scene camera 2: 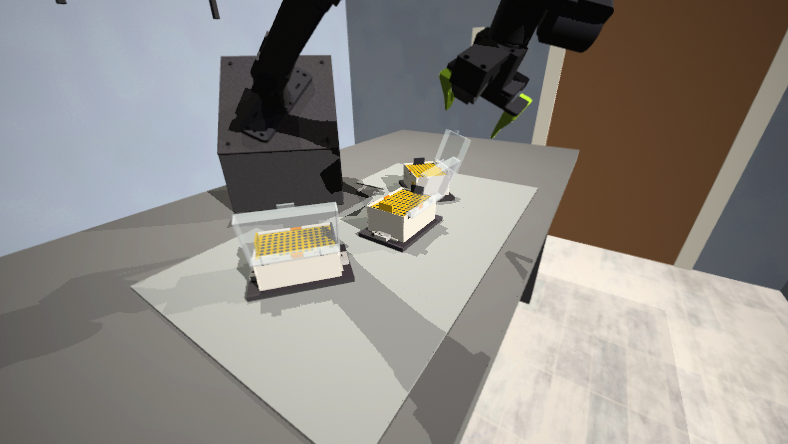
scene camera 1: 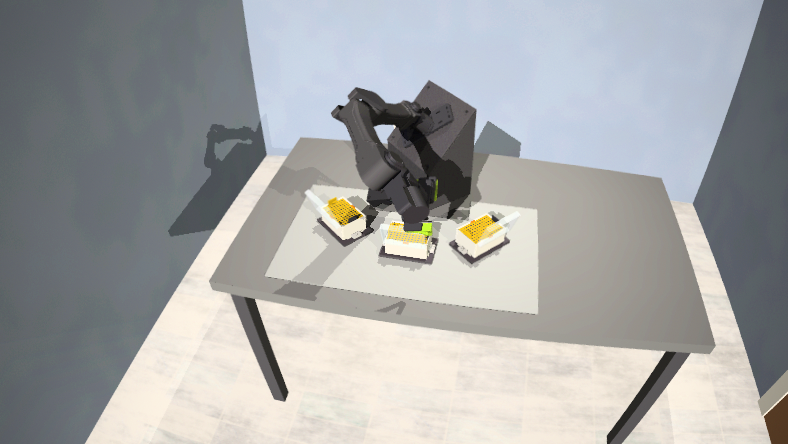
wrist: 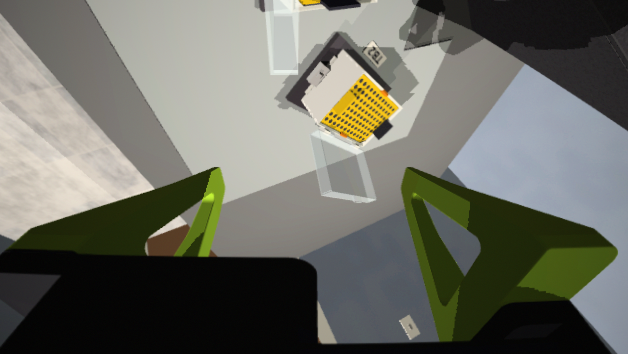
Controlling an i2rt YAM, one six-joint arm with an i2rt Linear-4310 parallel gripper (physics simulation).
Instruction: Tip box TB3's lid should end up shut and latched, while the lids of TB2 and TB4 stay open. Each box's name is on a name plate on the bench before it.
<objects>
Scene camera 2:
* my gripper: 469, 122
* clear lid: 288, 233
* clear lid: 432, 185
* pale mat: 346, 356
</objects>
